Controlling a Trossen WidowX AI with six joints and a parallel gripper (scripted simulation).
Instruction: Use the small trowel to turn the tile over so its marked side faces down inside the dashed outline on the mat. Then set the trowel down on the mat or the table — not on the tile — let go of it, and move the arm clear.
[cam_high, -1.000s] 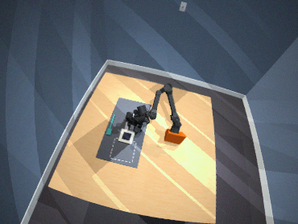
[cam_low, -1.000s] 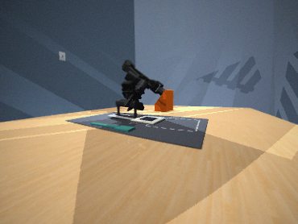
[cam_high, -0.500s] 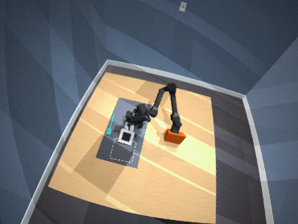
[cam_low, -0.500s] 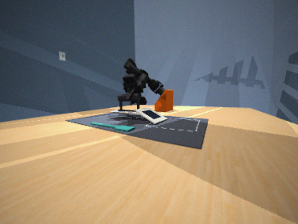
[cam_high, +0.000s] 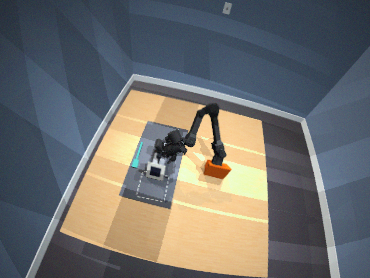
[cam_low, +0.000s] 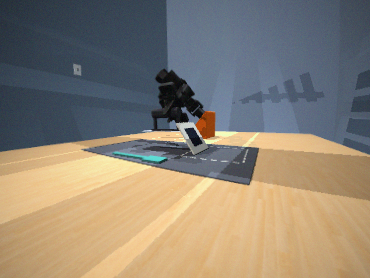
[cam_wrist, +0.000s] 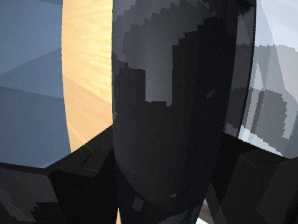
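The tile lies 100 mm to the left of my gripper tip, 70 mm below it and 10 mm behind it. Also, from my gripper tip: teal trowel 140 mm ahead, 110 mm below, 10 mm to the right.
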